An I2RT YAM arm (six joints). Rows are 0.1 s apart.
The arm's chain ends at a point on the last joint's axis. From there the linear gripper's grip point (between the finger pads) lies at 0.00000 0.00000 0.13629 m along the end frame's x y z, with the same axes.
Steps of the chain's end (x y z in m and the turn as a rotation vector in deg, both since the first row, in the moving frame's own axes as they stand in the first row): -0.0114 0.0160 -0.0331 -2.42 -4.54 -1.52; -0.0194 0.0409 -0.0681 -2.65 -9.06 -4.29; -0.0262 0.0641 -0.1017 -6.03 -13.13 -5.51; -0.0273 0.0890 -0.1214 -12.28 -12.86 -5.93; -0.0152 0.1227 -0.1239 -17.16 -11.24 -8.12
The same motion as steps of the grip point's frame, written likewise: -0.0221 0.0219 -0.0336 -2.42 -4.54 -1.52; -0.0406 0.0480 -0.0699 -2.65 -9.06 -4.29; -0.0564 0.0798 -0.1060 -6.03 -13.13 -5.51; -0.0558 0.1193 -0.1279 -12.28 -12.86 -5.93; -0.0384 0.1644 -0.1325 -17.16 -11.24 -8.12
